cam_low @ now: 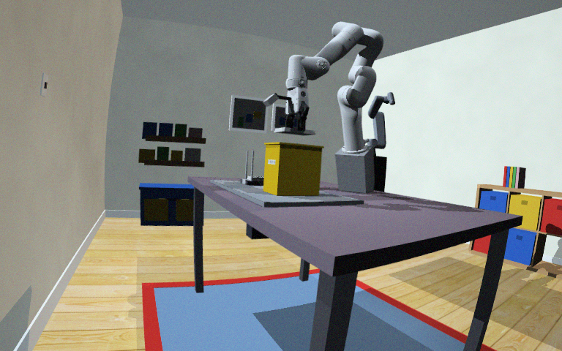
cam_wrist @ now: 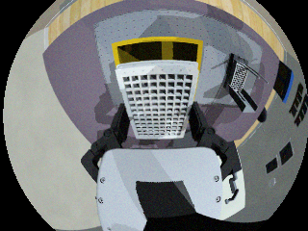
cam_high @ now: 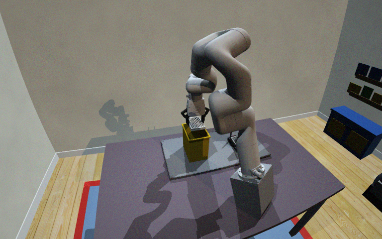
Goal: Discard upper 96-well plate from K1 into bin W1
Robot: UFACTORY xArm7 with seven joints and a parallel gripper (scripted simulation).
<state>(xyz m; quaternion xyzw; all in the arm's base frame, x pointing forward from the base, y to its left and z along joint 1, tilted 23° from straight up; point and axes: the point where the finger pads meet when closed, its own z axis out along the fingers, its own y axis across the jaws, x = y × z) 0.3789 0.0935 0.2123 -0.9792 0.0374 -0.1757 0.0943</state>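
The yellow plastics bin W1 lies 150 mm below my hand.
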